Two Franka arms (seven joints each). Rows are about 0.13 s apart.
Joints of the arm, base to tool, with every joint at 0 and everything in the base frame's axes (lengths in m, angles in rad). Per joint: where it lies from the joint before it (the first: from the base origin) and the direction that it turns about. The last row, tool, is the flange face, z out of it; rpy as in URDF.
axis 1: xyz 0 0 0.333 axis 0 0 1
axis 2: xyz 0 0 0 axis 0 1 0
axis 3: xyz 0 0 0.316 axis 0 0 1
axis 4: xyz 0.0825 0 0 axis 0 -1 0
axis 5: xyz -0.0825 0 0.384 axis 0 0 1
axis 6: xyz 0 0 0 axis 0 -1 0
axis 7: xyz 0.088 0 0 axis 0 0 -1
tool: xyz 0 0 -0.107 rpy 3.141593 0 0
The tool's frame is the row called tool.
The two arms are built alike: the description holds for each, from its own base.
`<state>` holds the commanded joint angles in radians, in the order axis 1, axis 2, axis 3, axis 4, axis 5, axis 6, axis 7, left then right.
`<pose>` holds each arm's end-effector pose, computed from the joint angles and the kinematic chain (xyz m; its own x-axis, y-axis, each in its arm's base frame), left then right.
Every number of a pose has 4 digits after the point.
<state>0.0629 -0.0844 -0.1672 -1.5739 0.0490 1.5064 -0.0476 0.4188 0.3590 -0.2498 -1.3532 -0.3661 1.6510 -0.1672</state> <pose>0.5191 -0.0531 0.6623 0.9984 -0.0532 0.0188 -0.0520 -0.9967 -0.0620 0.6525 0.1028 0.5309 0.9280 0.3490 -0.1300 0.3705 -0.8290 0.4189</pose>
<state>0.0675 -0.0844 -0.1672 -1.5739 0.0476 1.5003 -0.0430 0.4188 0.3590 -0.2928 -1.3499 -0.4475 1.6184 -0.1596</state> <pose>0.5186 -0.0508 0.6618 0.9985 -0.0529 0.0124 -0.0521 -0.9968 -0.0610 0.6532 0.0704 0.5370 0.9441 0.2859 -0.1640 0.3294 -0.8016 0.4989</pose>
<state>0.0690 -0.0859 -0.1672 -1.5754 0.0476 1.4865 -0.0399 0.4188 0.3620 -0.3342 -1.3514 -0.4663 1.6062 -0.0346</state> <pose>0.5168 -0.0498 0.6606 0.9986 -0.0537 -0.0016 -0.0537 -0.9966 -0.0618 0.6537 0.0456 0.5377 0.9841 0.1377 -0.1125 0.1769 -0.8207 0.5433</pose>
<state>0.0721 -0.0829 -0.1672 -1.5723 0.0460 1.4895 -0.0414 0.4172 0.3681 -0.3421 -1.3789 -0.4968 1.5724 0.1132</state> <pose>0.5182 -0.0484 0.6608 0.9988 -0.0494 0.0016 -0.0493 -0.9970 -0.0596 0.6498 0.0344 0.5217 0.9960 -0.0141 -0.0878 0.0403 -0.8085 0.5871</pose>
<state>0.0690 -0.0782 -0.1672 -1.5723 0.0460 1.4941 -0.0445 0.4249 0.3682 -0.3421 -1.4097 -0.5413 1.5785 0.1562</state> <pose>0.5201 -0.0500 0.6588 0.9988 -0.0497 0.0017 -0.0495 -0.9970 -0.0588 0.6484 0.0340 0.5106 0.9959 -0.0371 -0.0826 0.0230 -0.7791 0.6265</pose>
